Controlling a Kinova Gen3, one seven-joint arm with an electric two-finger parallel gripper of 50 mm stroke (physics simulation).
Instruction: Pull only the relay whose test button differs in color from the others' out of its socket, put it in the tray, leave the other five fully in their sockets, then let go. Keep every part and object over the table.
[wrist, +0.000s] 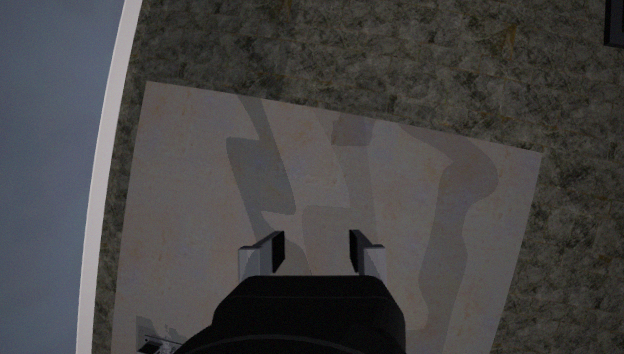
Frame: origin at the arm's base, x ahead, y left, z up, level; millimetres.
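Seen in the pictures: gripper, fingertip midpoint: (316, 244).
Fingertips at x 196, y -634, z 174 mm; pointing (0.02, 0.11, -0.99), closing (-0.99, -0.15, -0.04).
Observation:
A point is followed by its place in that frame.
My gripper (316, 244) @[y -634, x 196, z 174 mm] is open and empty at the lower middle of the wrist view, with its two dark-padded fingers apart above a pale, stained panel. A small metallic and black part (159, 345) @[y -215, x 565, z -135 mm] shows at the lower left edge of the panel, partly hidden by the gripper body; I cannot tell what it is. The relays, their sockets and the test buttons cannot be made out. A dark edge (614, 24) of some object shows at the top right corner; I cannot tell whether it is the tray.
The pale panel (175, 200) lies on a dark mottled stone-like surface (350, 55). Shadows of the arm fall across the panel. A white curved border (102, 145) runs down the left side, with a blue-grey area (45, 150) beyond it.

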